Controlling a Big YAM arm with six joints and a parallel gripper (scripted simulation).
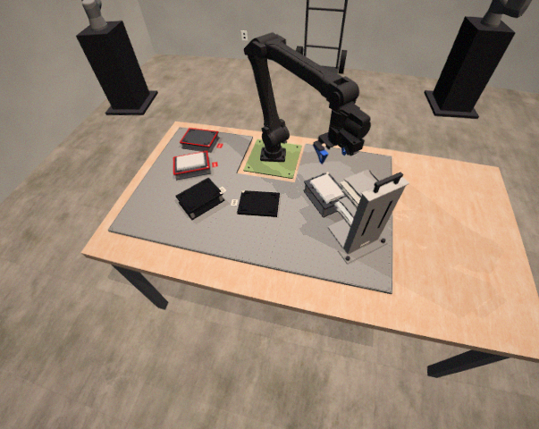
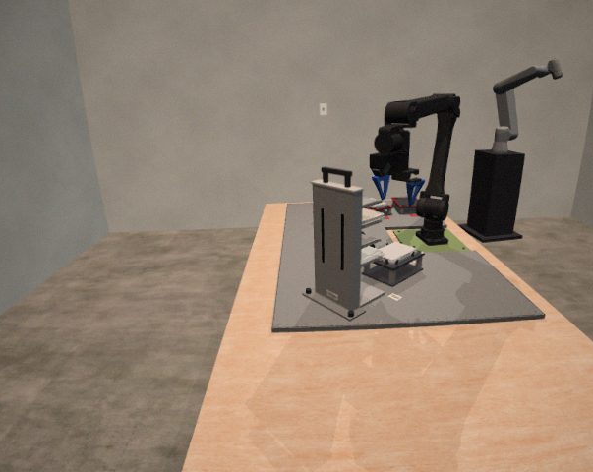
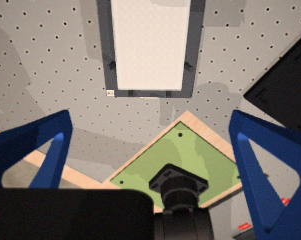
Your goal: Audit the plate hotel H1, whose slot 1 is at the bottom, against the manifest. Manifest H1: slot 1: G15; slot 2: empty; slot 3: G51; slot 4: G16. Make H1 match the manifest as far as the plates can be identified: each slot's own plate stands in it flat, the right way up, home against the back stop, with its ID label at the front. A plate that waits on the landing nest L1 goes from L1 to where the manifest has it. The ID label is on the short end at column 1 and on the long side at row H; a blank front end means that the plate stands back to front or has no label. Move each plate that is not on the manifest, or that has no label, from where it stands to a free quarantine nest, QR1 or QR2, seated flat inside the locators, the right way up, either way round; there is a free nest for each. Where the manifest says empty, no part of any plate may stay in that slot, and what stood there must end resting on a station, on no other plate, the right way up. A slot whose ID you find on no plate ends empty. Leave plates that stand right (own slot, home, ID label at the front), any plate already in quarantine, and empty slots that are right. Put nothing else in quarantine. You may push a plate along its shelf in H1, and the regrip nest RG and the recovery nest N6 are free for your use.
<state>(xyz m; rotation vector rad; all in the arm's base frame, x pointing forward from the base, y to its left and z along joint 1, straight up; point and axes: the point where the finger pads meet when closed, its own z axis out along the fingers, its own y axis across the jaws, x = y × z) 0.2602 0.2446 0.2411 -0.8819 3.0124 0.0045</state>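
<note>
Right now my hand is 18 cm above the dark raised RG nest. The rest, counted from my hand: black N6 nest: 5 cm ahead, 27 cm to the right, 23 cm below; white plate labelled G51: 15 cm ahead, 9 cm to the left, 2 cm below; H1 tag: 5 cm ahead, 15 cm to the left, 23 cm below.
</note>
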